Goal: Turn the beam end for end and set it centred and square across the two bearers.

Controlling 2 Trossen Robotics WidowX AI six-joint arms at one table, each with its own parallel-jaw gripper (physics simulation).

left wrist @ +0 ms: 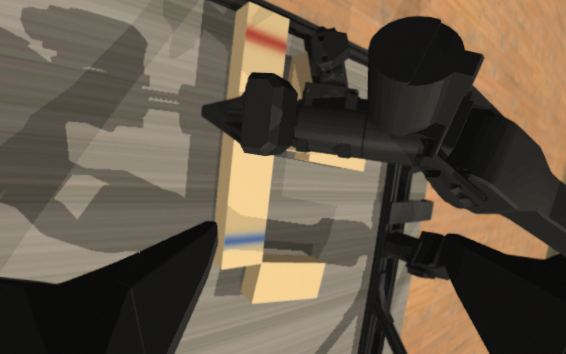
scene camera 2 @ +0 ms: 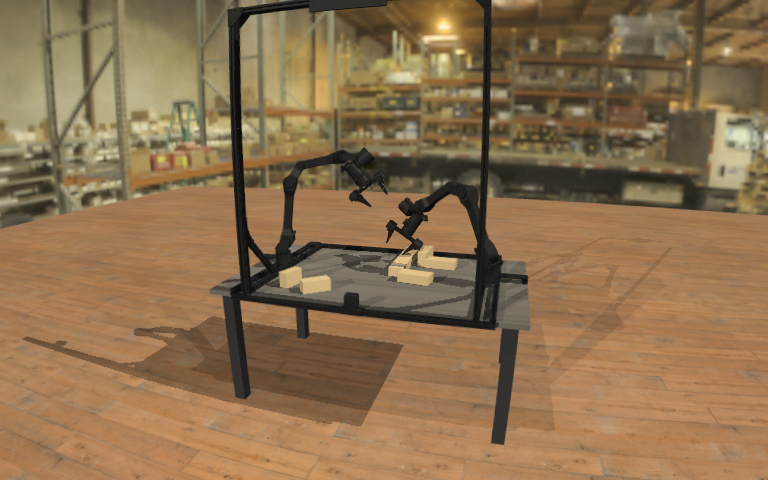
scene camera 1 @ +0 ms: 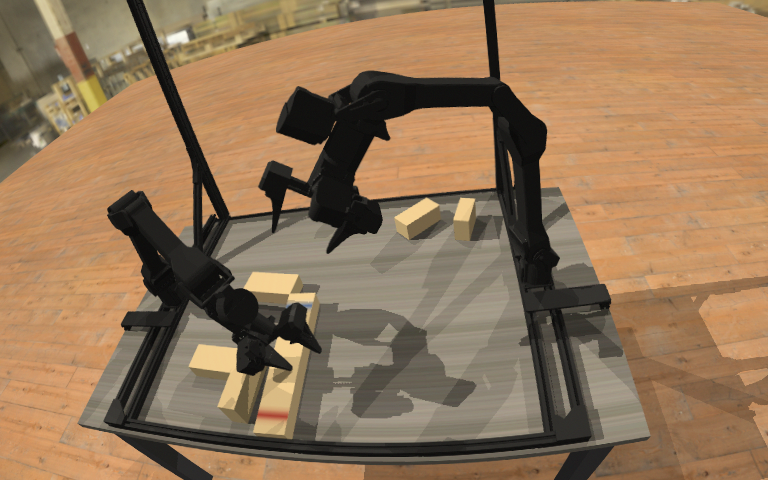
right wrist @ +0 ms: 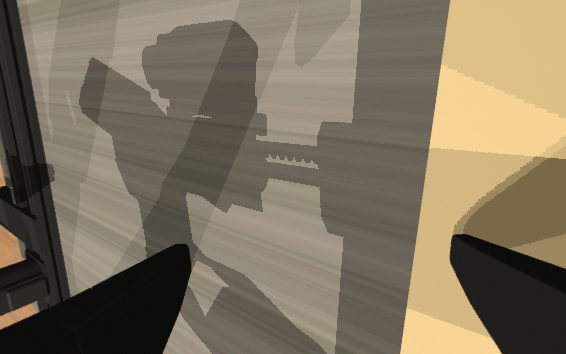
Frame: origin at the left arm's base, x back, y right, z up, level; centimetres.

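Where they show: left gripper, fingertip midpoint: (left wrist: 329, 238) (scene camera 2: 379, 200) (scene camera 1: 300, 242); right gripper, fingertip midpoint: (left wrist: 226, 115) (scene camera 2: 394, 248) (scene camera 1: 305, 360) (right wrist: 317, 251); left arm's base, link origin: (scene camera 2: 283, 262) (scene camera 1: 535, 276) (right wrist: 40, 276); right arm's base, link origin: (left wrist: 392, 243) (scene camera 2: 490, 281) (scene camera 1: 174, 299).
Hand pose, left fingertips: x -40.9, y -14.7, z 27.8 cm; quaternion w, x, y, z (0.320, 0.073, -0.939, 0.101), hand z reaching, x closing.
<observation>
Things, the pixels of their top centre, and the offset from my left fingertips.
- beam, top centre: (right wrist: 505, 344) (left wrist: 255, 142) (scene camera 1: 286, 356) (scene camera 2: 404, 256) dz -25.9, dx -11.0, dy -4.0 cm
- pale block, top centre: (left wrist: 291, 281) (scene camera 1: 270, 282) (scene camera 2: 415, 272) dz -25.9, dx -20.3, dy +17.4 cm
The beam (scene camera 1: 274, 399) (scene camera 2: 400, 263) (left wrist: 249, 185) (right wrist: 500, 110) is long and pale, low over the table. Its red band is at the near end in scene camera 1, its blue band at the far end, close to the corner of a pale block (scene camera 1: 271, 283) (scene camera 2: 415, 276) (left wrist: 287, 281). I cannot tell which blocks are the two bearers. My right gripper (scene camera 1: 305, 361) (scene camera 2: 396, 247) (right wrist: 317, 251) is open and empty above the beam's edge, one finger over the beam, the other over the table beside it. My left gripper (scene camera 1: 301, 241) (scene camera 2: 378, 199) (left wrist: 329, 238) is open and empty, higher up.
Two more pale blocks (scene camera 1: 209, 360) (scene camera 1: 240, 390) form an angle left of the beam in scene camera 1. Two others (scene camera 1: 417, 219) (scene camera 1: 464, 219) lie near the table's far edge. A black frame (scene camera 1: 339, 448) borders the table, with uprights at the far corners.
</observation>
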